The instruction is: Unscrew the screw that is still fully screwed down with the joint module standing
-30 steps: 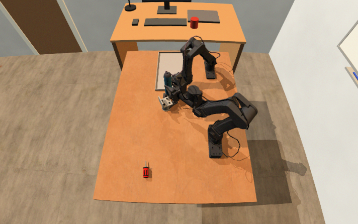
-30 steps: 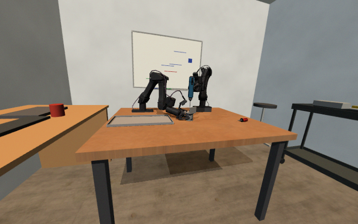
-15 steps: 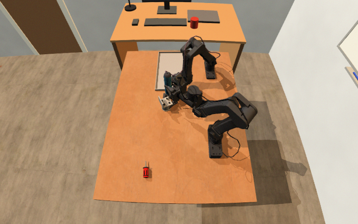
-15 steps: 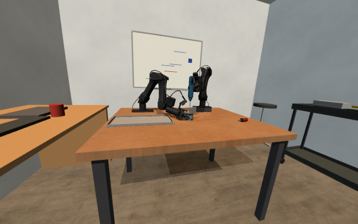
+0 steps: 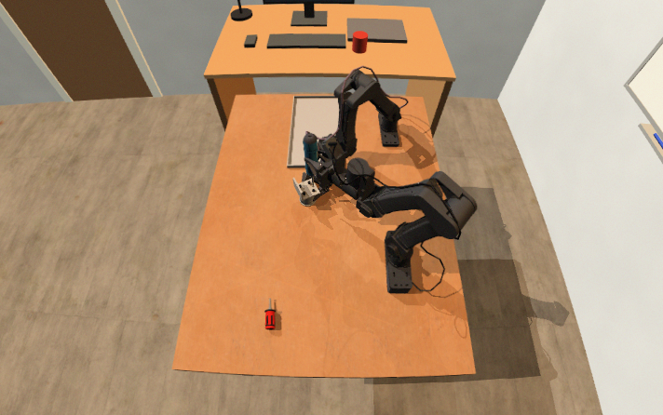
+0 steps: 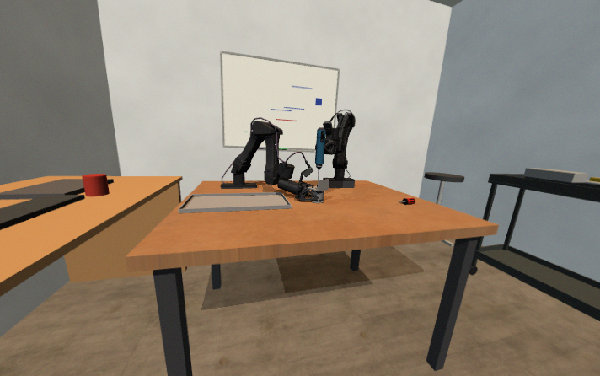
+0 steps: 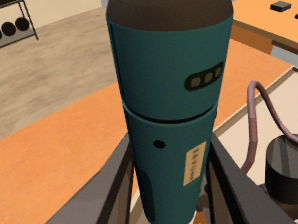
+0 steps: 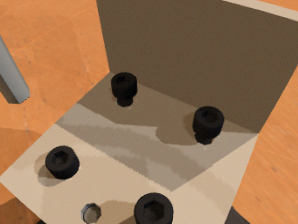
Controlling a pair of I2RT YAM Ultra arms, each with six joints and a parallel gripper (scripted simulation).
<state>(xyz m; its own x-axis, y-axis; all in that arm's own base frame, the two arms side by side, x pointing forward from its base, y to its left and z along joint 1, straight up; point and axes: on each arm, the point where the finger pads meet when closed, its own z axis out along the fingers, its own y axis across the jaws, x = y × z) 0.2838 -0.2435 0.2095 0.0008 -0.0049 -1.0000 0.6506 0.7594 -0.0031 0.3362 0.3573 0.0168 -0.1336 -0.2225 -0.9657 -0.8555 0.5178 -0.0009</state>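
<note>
The l-shaped bracket lies 50 mm above my right hand. From my right hand the other things lie so: small red screwdriver (430 mm to the left, 80 mm ahead, 10 mm below); then grey bit (100 mm above, 20 mm behind, 10 mm to the left); then grey tray (360 mm to the right, 20 mm below).
</note>
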